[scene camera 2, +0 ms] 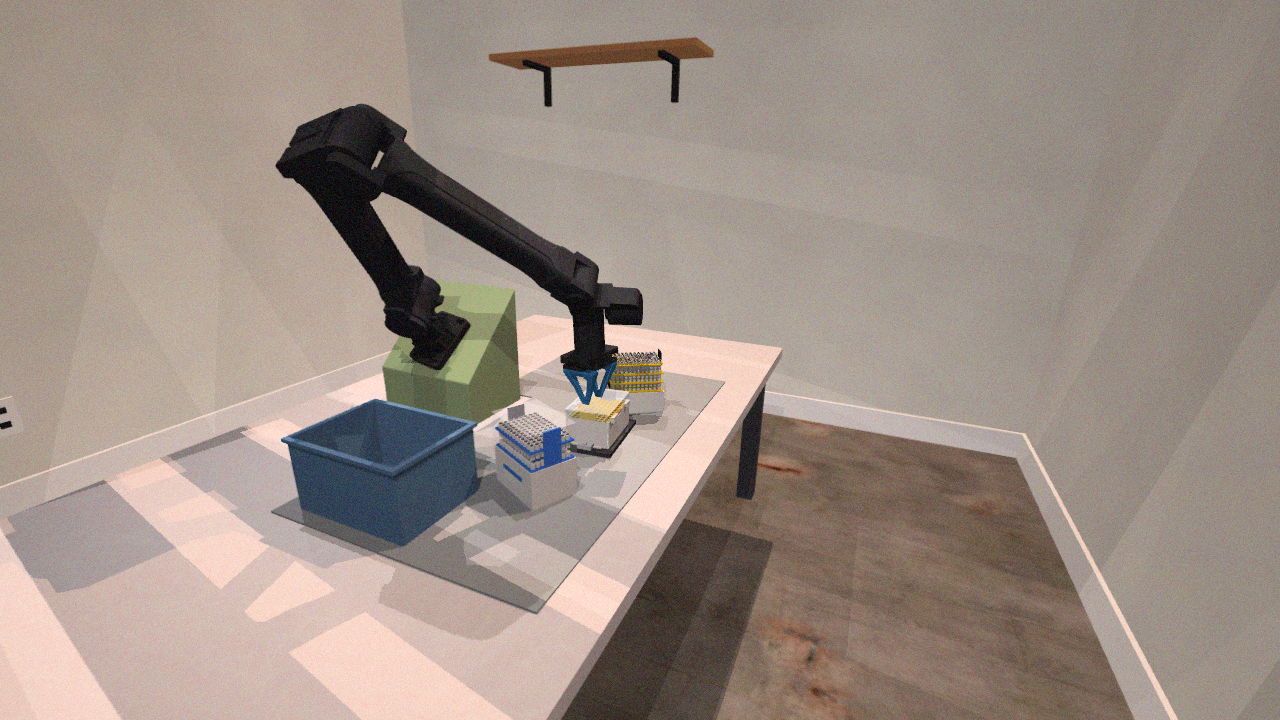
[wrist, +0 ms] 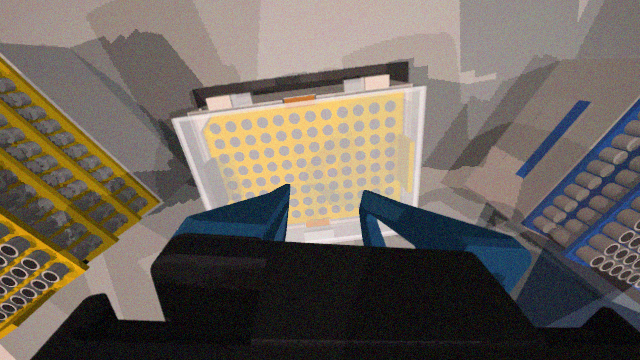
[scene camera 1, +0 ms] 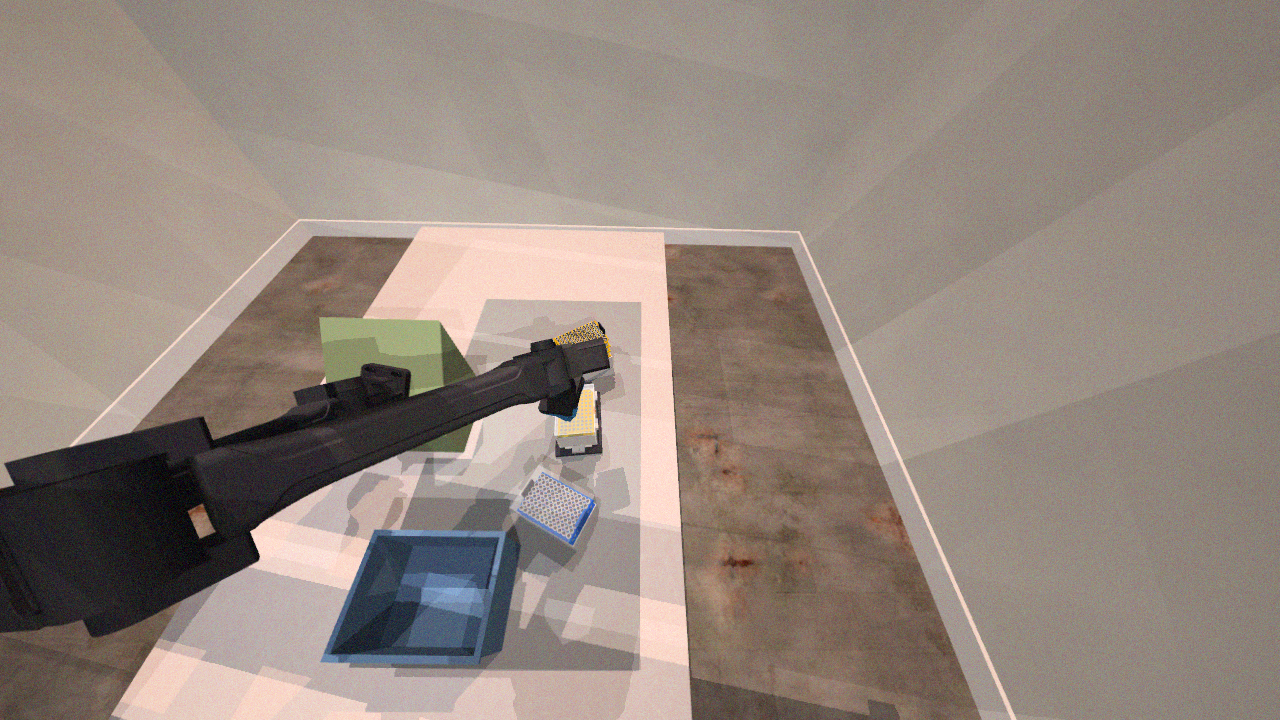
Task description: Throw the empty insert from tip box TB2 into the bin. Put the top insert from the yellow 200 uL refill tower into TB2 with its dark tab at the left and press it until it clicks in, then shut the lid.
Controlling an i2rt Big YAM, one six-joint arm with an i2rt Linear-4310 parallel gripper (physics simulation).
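A tip box (scene camera 1: 575, 424) (scene camera 2: 599, 429) (wrist: 310, 150) with clear upper walls holds a yellow insert whose holes show no tips; I cannot read its label, nor tell whether a clear lid covers it. My gripper (scene camera 1: 565, 415) (scene camera 2: 592, 398) (wrist: 325, 197) is open and empty, pointing down, its blue fingertips above the box's edge in the wrist view. The yellow refill tower (scene camera 1: 581, 334) (scene camera 2: 637, 376) (wrist: 45, 150) stands beside the box, stacked with tip inserts; a dark tab (scene camera 2: 659, 355) stands up at its top. The blue bin (scene camera 1: 499, 595) (scene camera 2: 358, 492) shows no insert inside in scene camera 1.
A blue refill tower (scene camera 1: 554, 507) (scene camera 2: 535, 456) (wrist: 610, 200) stands on the box's other side, between it and the bin. The arm is mounted on a green block (scene camera 1: 384, 333) (scene camera 2: 487, 358). A grey mat (scene camera 1: 617, 626) (scene camera 2: 510, 577) lies under the objects. A wooden shelf (scene camera 2: 608, 53) hangs on the wall.
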